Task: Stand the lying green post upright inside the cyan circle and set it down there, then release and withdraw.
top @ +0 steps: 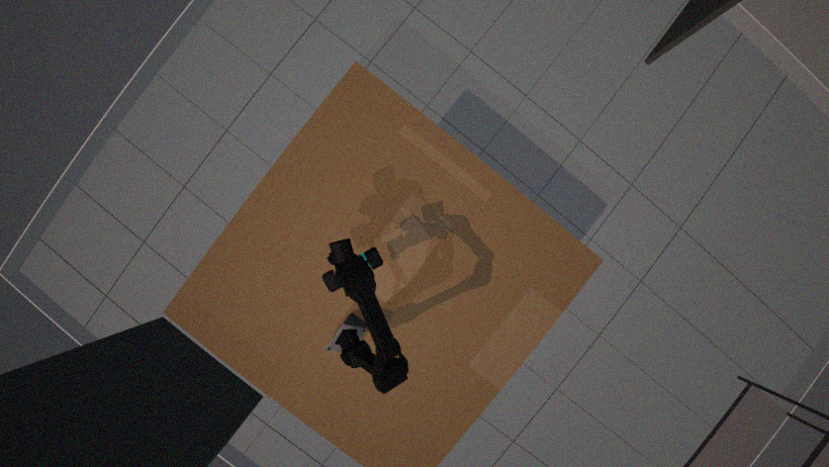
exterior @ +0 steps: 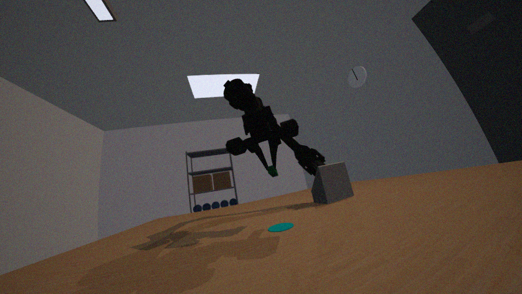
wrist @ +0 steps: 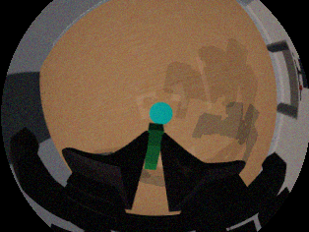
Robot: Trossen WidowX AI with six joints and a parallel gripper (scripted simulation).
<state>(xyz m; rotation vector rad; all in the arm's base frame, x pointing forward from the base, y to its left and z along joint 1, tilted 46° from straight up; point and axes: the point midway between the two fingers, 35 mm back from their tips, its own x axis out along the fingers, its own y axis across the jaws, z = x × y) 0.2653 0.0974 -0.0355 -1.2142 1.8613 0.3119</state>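
The cyan circle is 1 cm to the right of my gripper tip and 14 cm below it. Round my gripper tip: green post (1 cm behind, 2 cm to the right).
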